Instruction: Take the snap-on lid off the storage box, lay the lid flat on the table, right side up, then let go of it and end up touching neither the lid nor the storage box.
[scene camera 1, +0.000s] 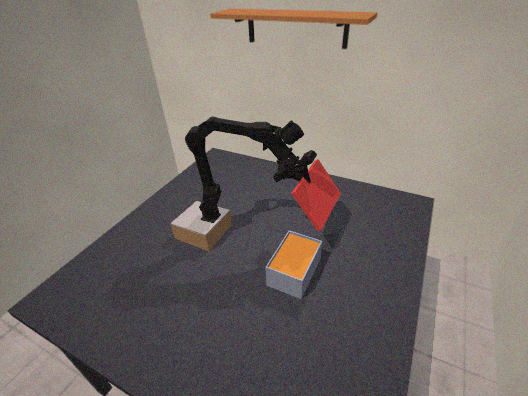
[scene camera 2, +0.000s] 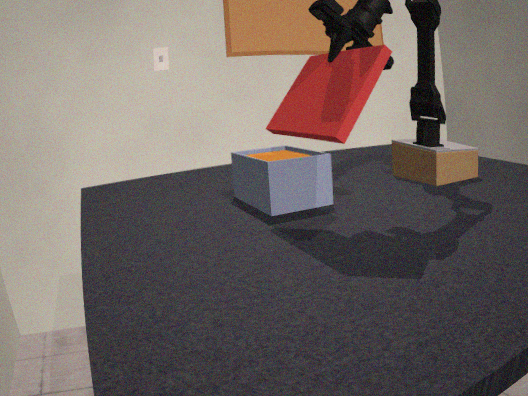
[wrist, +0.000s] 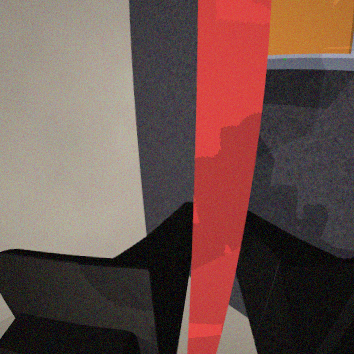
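The red lid (scene camera 1: 320, 207) (scene camera 2: 305, 102) (wrist: 230, 75) is off the box and hangs in the air, steeply tilted, with its lower edge down. My gripper (scene camera 1: 306, 178) (scene camera 2: 342, 54) (wrist: 208, 210) is shut on the lid's upper edge, one finger on each side. The blue-grey storage box (scene camera 1: 284, 282) (scene camera 2: 250, 180) (wrist: 310, 63) stands upright and open on the table, its inside orange. In scene camera 1 the lid is behind the box, higher up and apart from it. Part of the box's rim and orange inside shows at the upper right of the wrist view.
The dark table (scene camera 1: 200, 325) (scene camera 2: 250, 300) carries the arm's base block (scene camera 1: 192, 237) (scene camera 2: 455, 167), which stands to the left of the box in scene camera 1. An orange-brown shelf (scene camera 1: 295, 16) is on the wall high above the table. A board (scene camera 2: 270, 27) hangs on the wall in scene camera 2.
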